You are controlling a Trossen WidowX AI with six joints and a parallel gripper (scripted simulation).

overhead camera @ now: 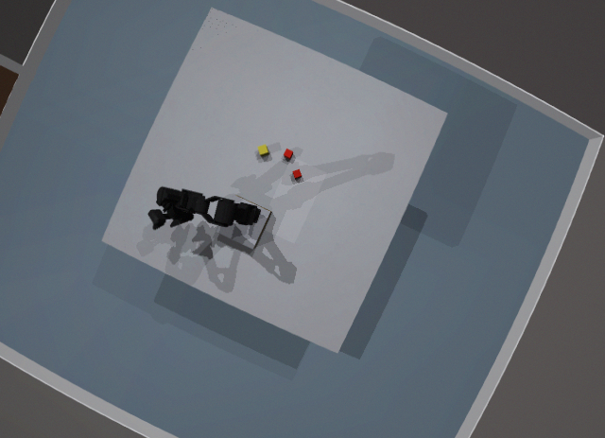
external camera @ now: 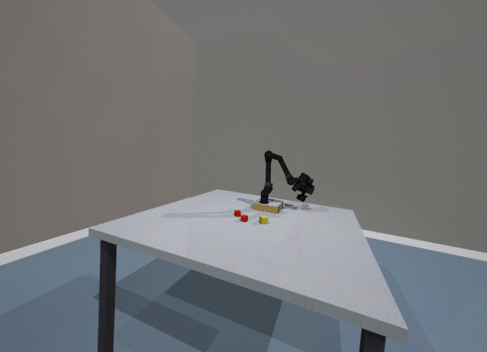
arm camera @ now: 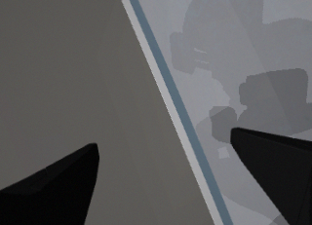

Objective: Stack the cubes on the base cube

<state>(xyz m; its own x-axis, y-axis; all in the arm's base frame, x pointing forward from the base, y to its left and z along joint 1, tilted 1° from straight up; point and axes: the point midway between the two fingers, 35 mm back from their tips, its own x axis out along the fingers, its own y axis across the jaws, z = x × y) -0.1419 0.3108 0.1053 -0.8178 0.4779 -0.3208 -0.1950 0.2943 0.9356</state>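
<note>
The yellow base cube is 47 cm ahead of my gripper tip, 28 cm to the right of it and 13 cm below it.
</note>
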